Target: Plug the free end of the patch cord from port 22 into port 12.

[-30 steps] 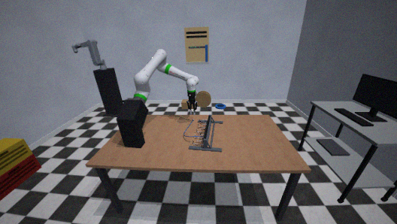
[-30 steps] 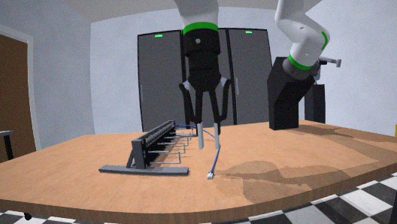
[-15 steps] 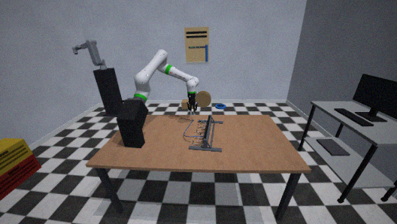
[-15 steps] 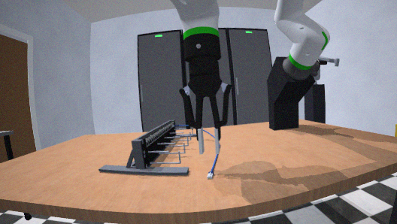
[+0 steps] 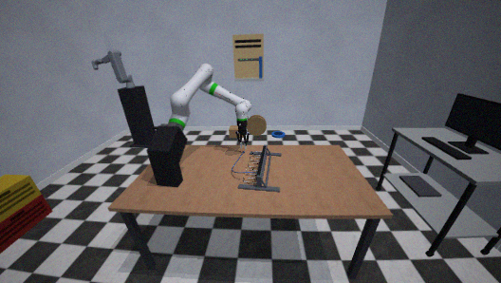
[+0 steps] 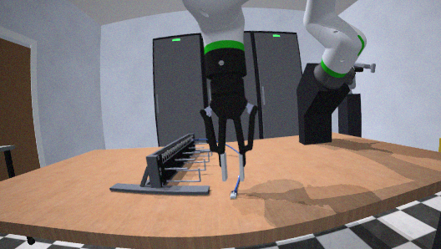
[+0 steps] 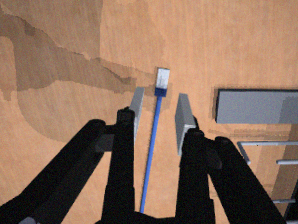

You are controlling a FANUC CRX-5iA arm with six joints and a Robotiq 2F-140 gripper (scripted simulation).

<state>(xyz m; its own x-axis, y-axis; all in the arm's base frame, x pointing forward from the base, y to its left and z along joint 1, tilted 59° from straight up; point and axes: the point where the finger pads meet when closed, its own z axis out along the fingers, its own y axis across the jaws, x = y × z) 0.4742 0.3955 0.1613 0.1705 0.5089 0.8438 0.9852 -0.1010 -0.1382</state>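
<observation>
My gripper is now 10 mm to the right of the white plug and 70 mm above it.
</observation>
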